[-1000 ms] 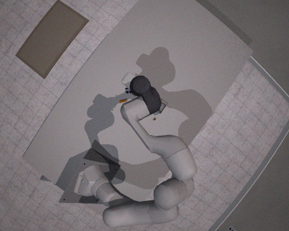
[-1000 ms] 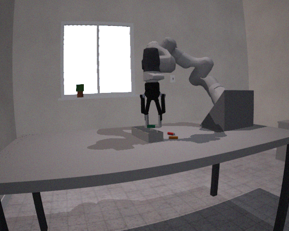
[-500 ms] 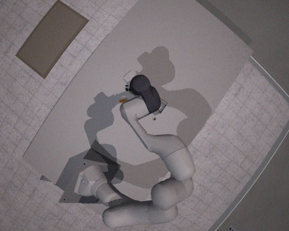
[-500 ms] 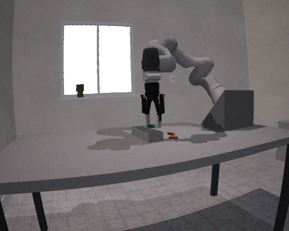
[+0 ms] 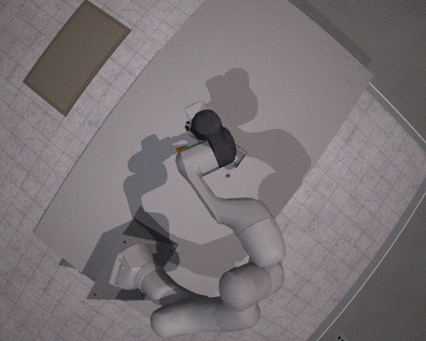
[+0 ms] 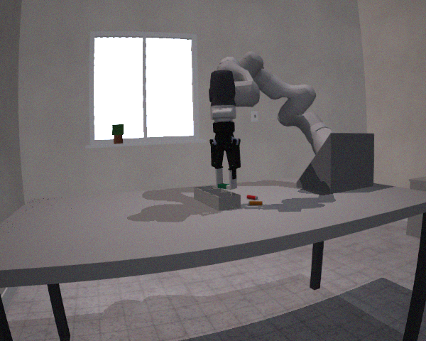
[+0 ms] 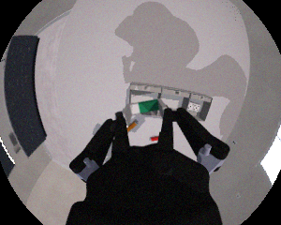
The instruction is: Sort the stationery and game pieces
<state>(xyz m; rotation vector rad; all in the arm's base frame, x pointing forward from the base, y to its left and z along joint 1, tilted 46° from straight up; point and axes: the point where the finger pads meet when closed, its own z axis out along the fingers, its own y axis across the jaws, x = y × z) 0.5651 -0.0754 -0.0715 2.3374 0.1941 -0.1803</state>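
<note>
The small green item is 1 cm to the left of my hand and 3 cm below it. Round my hand: red piece (15 cm behind, 5 cm to the right, 9 cm below); orange piece (10 cm behind, 4 cm to the left, 9 cm below); white spotted piece (2 cm behind, 17 cm to the right, 9 cm below).
</note>
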